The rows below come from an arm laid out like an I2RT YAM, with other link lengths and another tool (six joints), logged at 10 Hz.
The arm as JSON. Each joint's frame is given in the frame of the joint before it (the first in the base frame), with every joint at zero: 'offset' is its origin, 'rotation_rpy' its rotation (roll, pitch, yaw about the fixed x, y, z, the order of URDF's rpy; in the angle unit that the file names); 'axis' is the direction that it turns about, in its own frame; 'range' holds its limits. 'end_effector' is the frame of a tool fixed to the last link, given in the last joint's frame.
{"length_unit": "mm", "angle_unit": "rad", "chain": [
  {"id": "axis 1", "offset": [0.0, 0.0, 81.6], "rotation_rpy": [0.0, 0.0, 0.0], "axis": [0.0, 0.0, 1.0], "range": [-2.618, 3.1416]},
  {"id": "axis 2", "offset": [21.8, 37.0, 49.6], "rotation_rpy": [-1.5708, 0.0, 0.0], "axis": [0.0, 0.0, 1.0], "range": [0.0, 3.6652]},
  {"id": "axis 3", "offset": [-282.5, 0.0, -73.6], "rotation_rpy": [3.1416, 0.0, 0.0], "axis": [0.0, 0.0, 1.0], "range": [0.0, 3.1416]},
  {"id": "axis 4", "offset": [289.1, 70.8, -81.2], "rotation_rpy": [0.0, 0.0, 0.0], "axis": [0.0, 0.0, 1.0], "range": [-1.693, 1.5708]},
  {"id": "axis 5", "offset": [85.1, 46.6, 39.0], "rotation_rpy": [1.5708, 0.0, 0.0], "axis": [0.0, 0.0, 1.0], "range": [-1.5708, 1.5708]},
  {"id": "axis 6", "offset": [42.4, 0.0, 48.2], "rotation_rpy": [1.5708, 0.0, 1.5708], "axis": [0.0, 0.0, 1.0], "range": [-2.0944, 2.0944]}
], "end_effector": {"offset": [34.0, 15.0, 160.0], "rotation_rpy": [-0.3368, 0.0, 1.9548]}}
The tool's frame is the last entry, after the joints.
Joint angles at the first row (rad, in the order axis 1, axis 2, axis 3, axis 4, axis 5, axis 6):
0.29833, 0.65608, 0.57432, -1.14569, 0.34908, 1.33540
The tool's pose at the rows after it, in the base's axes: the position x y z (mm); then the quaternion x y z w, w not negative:
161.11, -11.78, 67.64, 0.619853, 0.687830, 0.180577, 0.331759
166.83, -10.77, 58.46, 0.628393, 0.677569, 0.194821, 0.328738
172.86, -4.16, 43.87, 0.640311, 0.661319, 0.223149, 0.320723
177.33, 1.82, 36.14, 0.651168, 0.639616, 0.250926, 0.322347
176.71, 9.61, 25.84, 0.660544, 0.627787, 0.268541, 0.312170
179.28, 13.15, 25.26, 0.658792, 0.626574, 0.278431, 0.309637
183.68, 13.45, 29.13, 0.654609, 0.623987, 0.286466, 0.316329
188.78, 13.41, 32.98, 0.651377, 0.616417, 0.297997, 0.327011
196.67, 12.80, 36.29, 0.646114, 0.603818, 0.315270, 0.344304
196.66, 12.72, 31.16, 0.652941, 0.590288, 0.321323, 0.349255
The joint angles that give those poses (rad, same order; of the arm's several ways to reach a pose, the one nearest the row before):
0.23537, 0.64146, 0.54546, -1.11068, 0.30069, 1.30579
0.19164, 0.63175, 0.51104, -1.05721, 0.26336, 1.28786
0.15077, 0.60271, 0.45237, -0.98629, 0.20119, 1.28670
0.13411, 0.54992, 0.40441, -0.94251, 0.16532, 1.31424
0.13056, 0.51871, 0.36169, -0.91611, 0.12851, 1.34256
0.13042, 0.51295, 0.35476, -0.90138, 0.11253, 1.34193
0.13102, 0.50264, 0.35742, -0.89123, 0.11379, 1.33832
0.13111, 0.47651, 0.35226, -0.87743, 0.11793, 1.34141
0.13049, 0.43301, 0.33300, -0.84711, 0.12623, 1.34586
0.13055, 0.39583, 0.30269, -0.83696, 0.13151, 1.37288

